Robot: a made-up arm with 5 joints.
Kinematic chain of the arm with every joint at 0, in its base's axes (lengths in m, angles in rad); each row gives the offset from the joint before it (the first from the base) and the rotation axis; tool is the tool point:
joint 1: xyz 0 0 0.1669 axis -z
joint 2: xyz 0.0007 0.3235 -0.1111 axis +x
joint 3: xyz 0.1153 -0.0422 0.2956 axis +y
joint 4: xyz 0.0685 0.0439 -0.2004 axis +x
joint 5: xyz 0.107 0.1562 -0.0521 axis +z
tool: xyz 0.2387 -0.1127 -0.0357
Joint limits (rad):
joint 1: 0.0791..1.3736
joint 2: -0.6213..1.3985
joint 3: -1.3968..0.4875
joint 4: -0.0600..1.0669
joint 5: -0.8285..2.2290
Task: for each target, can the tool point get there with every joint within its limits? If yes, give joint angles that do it. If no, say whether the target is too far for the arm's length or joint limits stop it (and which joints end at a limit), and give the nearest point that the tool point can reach.
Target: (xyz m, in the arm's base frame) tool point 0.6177 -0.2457 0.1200
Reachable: yes | joints 0.9849 -0.1643 -0.1329 0.3571 -0.1347
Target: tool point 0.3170 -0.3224 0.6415
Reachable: yes | joints 1.1842 1.0303 -1.2475 0.1069 1.8249
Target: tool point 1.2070 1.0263 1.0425
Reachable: no: too far | nearest point 0.7366 0.6263 0.5388 | short by 0.797 m
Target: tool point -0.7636 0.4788 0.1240
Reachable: no: joint limits stop it (at a limit: joint 1, joint 2, joint 3, joint 4) | nearest point -0.2091 -0.1129 0.4228 | short by 0.864 m
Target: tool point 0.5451 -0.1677 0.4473
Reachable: yes | joints 0.8737 1.0630 0.0144 0.5754 1.2173
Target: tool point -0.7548 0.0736 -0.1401
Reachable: no: joint limits stop it (at a limit: joint 1, joint 2, joint 3, joint 4) | nearest point -0.2864 -0.2489 0.3846 | short by 0.774 m
